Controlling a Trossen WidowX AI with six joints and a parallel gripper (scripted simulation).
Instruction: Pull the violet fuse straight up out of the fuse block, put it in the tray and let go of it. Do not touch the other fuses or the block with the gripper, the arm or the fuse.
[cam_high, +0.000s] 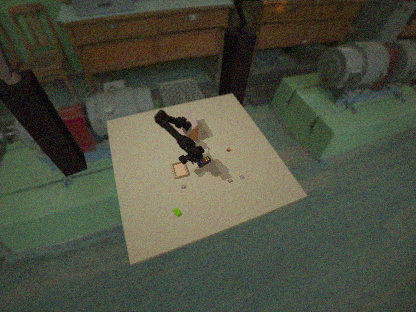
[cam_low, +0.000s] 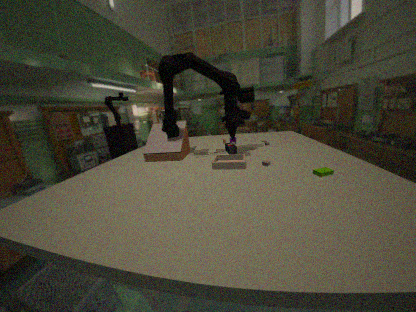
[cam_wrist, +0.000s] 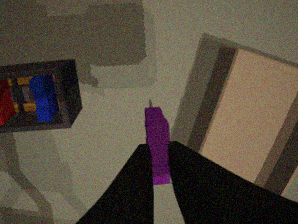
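Now: the tray 3 cm behind my gripper tip, 10 cm to the right of it and 9 cm below it. Also, from my gripper tip: red fuse: 11 cm to the left, 7 cm below; violet fuse: 1 cm below; blue fuse: 7 cm to the left, 7 cm below.
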